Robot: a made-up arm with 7 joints.
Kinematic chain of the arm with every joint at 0, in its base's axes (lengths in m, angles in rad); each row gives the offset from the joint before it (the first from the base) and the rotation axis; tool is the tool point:
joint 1: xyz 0 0 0.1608 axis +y
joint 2: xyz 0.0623 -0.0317 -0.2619 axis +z
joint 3: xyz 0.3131 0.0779 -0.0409 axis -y
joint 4: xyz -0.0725 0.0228 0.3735 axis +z
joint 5: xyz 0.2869 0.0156 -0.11 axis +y
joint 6: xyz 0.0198 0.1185 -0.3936 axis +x
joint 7: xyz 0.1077 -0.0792 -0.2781 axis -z
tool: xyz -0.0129 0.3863 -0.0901
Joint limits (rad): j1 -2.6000..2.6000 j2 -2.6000..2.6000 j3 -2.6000..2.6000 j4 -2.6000..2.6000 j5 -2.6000..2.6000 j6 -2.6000..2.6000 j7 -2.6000..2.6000
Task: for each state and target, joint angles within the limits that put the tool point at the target. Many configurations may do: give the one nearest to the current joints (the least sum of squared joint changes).
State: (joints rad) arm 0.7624 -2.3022 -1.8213 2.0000 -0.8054 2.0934 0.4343
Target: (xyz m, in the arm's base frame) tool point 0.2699 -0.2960 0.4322
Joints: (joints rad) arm 0.8778 -2.3128 -1.0241 2.2608 -0.7453 1.8302 -0.0990
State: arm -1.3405 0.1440 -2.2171 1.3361 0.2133 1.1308 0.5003
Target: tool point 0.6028 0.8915 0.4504
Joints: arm -0.8851 0.0275 -2.4587 1.0451 -0.1645 1.4779 0.5493
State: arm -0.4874 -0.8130 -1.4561 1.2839 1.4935 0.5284 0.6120
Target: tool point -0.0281 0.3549 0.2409
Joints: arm -0.5828 -0.4904 -1.2182 1.1626 0.9896 0.6065 0.7352
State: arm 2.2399 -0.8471 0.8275 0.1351 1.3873 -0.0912 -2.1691
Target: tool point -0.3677 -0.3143 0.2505
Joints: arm 1.6747 -0.5005 0.7312 0.3014 1.0717 -0.4636 -2.2633
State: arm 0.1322 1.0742 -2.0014 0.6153 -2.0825 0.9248 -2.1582
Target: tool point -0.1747 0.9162 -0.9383
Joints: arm -0.1887 0.7905 -1.9652 0.5939 -1.9372 0.9871 -1.9389
